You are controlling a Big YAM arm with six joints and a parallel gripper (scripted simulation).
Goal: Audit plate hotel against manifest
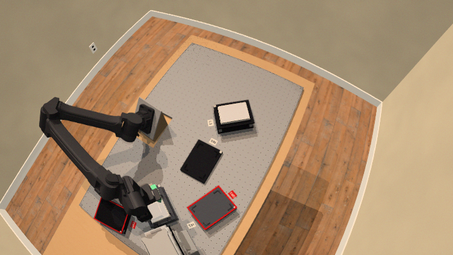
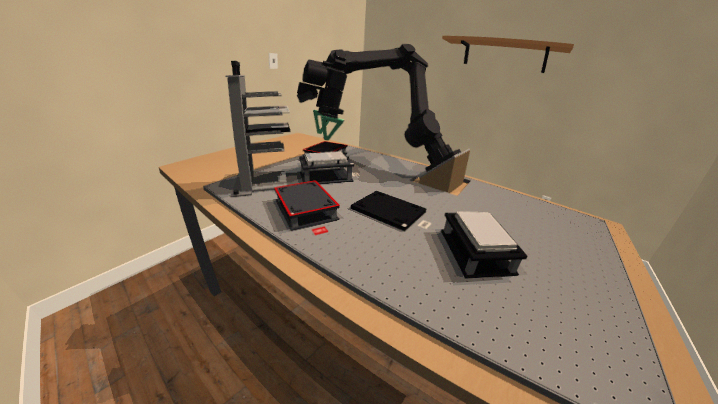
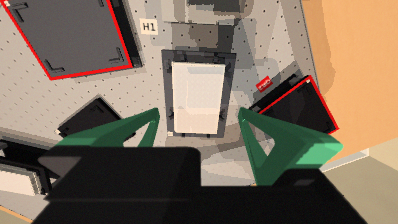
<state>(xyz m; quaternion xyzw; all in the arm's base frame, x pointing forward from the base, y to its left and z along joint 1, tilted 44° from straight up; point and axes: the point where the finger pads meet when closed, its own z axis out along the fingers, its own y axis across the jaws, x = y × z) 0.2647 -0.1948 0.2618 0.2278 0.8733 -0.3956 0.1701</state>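
Right now my hand is 1 cm to the right of the grey regrip nest and 9 cm above it. Round my hand: plate hotel H1: 20 cm ahead, 14 cm to the right, 2 cm above; H1 deck label: 15 cm ahead, 2 cm to the left, 15 cm below; dark plate: 14 cm ahead, 10 cm to the right, 3 cm above.
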